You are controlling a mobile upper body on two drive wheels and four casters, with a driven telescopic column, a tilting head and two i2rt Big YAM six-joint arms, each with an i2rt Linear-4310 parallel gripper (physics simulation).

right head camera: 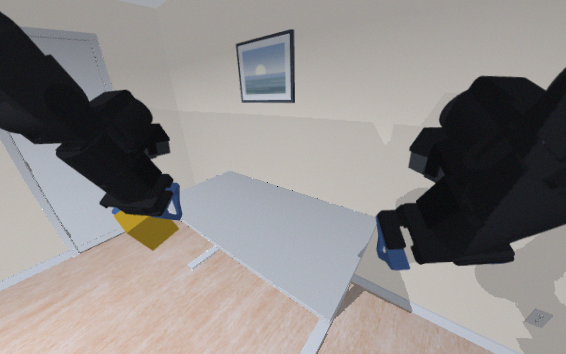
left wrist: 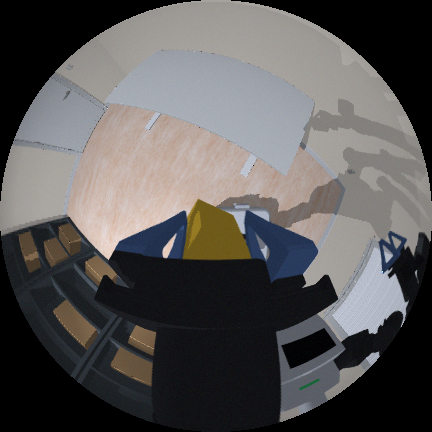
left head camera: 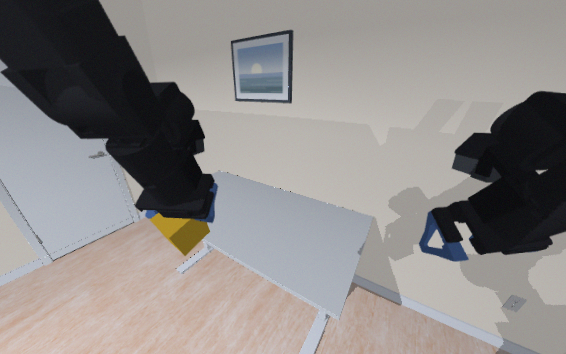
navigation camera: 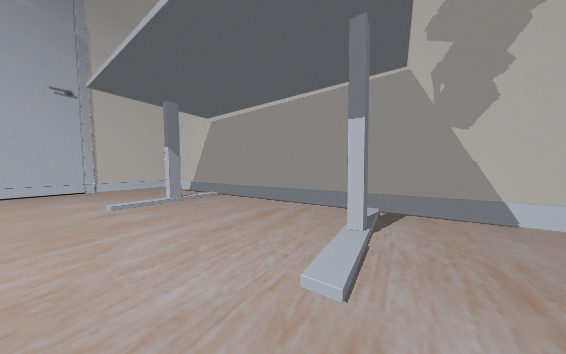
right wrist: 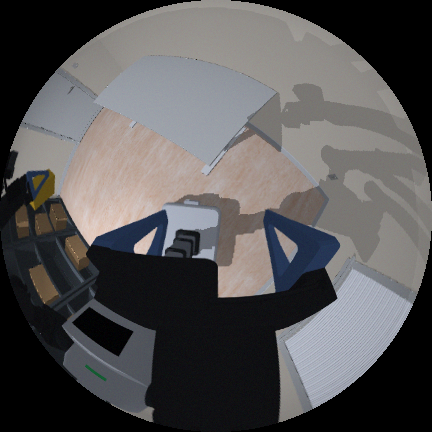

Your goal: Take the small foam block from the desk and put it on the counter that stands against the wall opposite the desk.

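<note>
The yellow foam block (left head camera: 181,234) (right head camera: 146,231) (left wrist: 212,235) (right wrist: 44,189) is held between the blue fingers of my left gripper (left head camera: 181,218) (left wrist: 215,215), in the air in front of the desk. My right gripper (right wrist: 215,214) is open with nothing between its fingers; it also shows at the right in both head views. The grey desk (left head camera: 285,235) (right head camera: 280,235) (left wrist: 215,95) (right wrist: 185,100) (navigation camera: 260,55) stands against the wall beyond the grippers. The counter does not show recognisably in these views.
A dark shelf rack with brown boxes (left wrist: 75,322) (right wrist: 44,284) stands behind at the left. A door (left head camera: 55,175) (navigation camera: 37,100) is left of the desk. A white ribbed panel (left wrist: 372,295) (right wrist: 350,335) is at the lower right. The desk's foot (navigation camera: 335,260) reaches forward on the floor.
</note>
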